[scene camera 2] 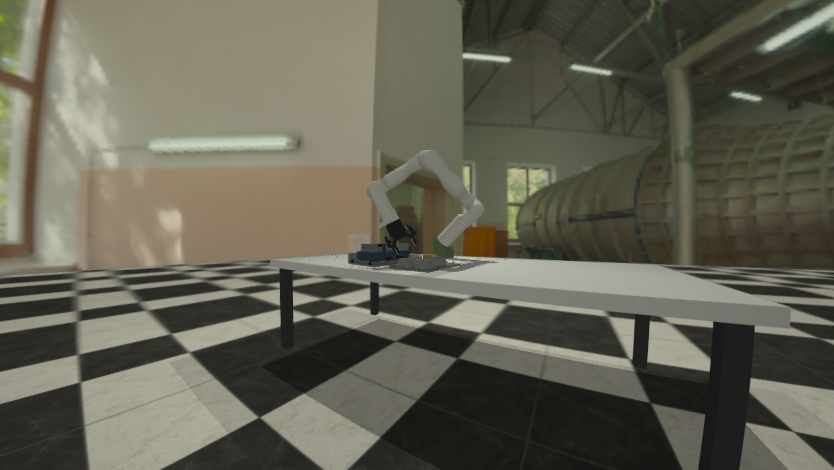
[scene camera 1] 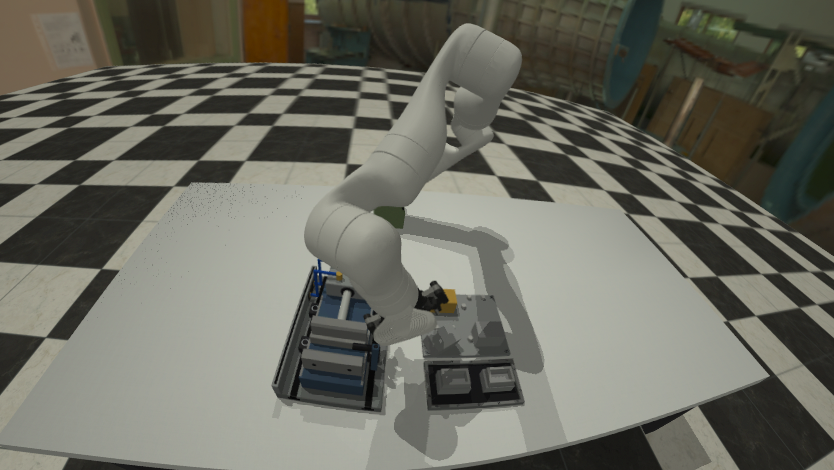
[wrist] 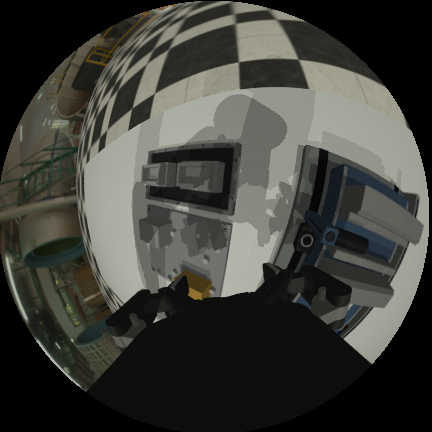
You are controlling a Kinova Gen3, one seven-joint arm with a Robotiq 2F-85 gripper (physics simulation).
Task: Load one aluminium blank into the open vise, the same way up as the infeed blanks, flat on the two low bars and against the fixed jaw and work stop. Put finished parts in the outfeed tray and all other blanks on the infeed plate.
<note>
The pictures show: my gripper and an outfeed tray.
My gripper also shows in the wrist view.
</note>
